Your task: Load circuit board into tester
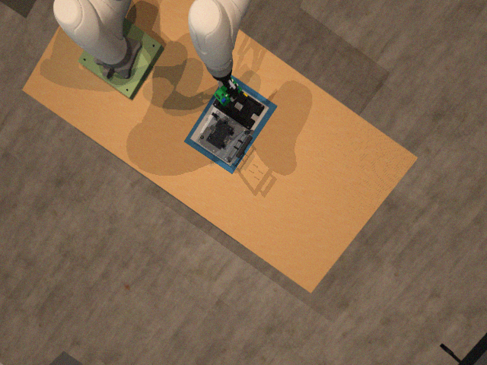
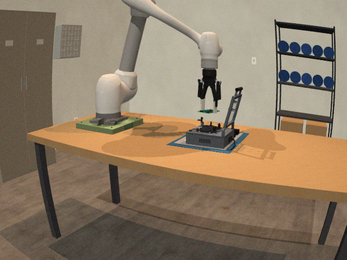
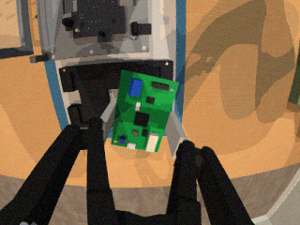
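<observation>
Right now the green circuit board is 20 mm below my hand. The rest, counted from my hand: lid 190 mm to the right, 160 mm ahead, 40 mm above; then latch hook 110 mm to the right, 50 mm below, 20 mm behind; then grey tester 140 mm to the right, 70 mm ahead, 30 mm below.
</observation>
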